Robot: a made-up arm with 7 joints. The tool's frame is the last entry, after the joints.
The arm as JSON. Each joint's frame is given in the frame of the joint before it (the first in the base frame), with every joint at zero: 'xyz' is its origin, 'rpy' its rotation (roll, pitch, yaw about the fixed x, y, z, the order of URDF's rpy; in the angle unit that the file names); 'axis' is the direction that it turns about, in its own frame. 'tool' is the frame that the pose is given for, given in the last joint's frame.
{
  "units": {
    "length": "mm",
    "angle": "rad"
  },
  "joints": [
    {
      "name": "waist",
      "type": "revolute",
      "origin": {
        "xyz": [
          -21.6,
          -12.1,
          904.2
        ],
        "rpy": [
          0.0,
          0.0,
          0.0
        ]
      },
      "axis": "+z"
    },
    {
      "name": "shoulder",
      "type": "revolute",
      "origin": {
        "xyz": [
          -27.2,
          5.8,
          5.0
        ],
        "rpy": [
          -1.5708,
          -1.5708,
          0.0
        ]
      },
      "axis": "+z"
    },
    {
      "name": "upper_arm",
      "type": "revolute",
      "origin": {
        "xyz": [
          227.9,
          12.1,
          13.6
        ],
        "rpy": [
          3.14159,
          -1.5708,
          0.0
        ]
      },
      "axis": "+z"
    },
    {
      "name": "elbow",
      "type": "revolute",
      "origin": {
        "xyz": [
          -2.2,
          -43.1,
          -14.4
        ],
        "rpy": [
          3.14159,
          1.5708,
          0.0
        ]
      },
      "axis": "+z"
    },
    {
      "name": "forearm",
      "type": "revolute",
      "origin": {
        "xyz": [
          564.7,
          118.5,
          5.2
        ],
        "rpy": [
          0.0,
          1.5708,
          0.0
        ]
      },
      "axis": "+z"
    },
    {
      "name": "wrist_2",
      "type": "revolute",
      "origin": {
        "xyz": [
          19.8,
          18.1,
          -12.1
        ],
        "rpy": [
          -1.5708,
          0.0,
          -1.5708
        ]
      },
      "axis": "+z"
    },
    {
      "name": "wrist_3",
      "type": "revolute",
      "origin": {
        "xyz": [
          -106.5,
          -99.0,
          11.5
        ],
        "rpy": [
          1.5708,
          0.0,
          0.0
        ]
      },
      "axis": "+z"
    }
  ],
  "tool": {
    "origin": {
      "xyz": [
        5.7,
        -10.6,
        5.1
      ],
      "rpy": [
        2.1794,
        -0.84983,
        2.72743
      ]
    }
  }
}
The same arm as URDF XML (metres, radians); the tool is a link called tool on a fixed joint. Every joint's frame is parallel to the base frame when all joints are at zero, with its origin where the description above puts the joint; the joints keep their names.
<robot name="arm">
  <link name="base_link"/>
  <link name="link1"/>
  <link name="link2"/>
  <link name="link3"/>
  <link name="link4"/>
  <link name="link5"/>
  <link name="link6"/>
  <link name="link7"/>
  <link name="tool"/>
  <joint name="waist" type="continuous">
    <parent link="base_link"/>
    <child link="link1"/>
    <origin xyz="-0.0216 -0.0121 0.9042" rpy="0 0 0"/>
    <axis xyz="0 0 1"/>
  </joint>
  <joint name="shoulder" type="continuous">
    <parent link="link1"/>
    <child link="link2"/>
    <origin xyz="-0.0272 0.0058 0.005" rpy="0 0 0"/>
    <axis xyz="0 1 0"/>
  </joint>
  <joint name="upper_arm" type="continuous">
    <parent link="link2"/>
    <child link="link3"/>
    <origin xyz="0.0121 0.0136 0.2279" rpy="0 0 0"/>
    <axis xyz="0 0 1"/>
  </joint>
  <joint name="elbow" type="continuous">
    <parent link="link3"/>
    <child link="link4"/>
    <origin xyz="0.0431 -0.0022 -0.0144" rpy="0 0 0"/>
    <axis xyz="0 -1 0"/>
  </joint>
  <joint name="forearm" type="continuous">
    <parent link="link4"/>
    <child link="link5"/>
    <origin xyz="0.1185 -0.0052 -0.5647" rpy="0 0 0"/>
    <axis xyz="0 0 -1"/>
  </joint>
  <joint name="wrist_2" type="continuous">
    <parent link="link5"/>
    <child link="link6"/>
    <origin xyz="0.0181 0.0198 0.0121" rpy="0 0 0"/>
    <axis xyz="0 1 0"/>
  </joint>
  <joint name="wrist_3" type="continuous">
    <parent link="link6"/>
    <child link="link7"/>
    <origin xyz="0.1065 0.0115 -0.099" rpy="0 0 0"/>
    <axis xyz="0 0 -1"/>
  </joint>
  <joint name="tool_joint" type="fixed">
    <parent link="link7"/>
    <child link="tool"/>
    <origin xyz="-0.0057 -0.0106 -0.0051" rpy="-0.9622 0.8498 0.4142"/>
  </joint>
</robot>

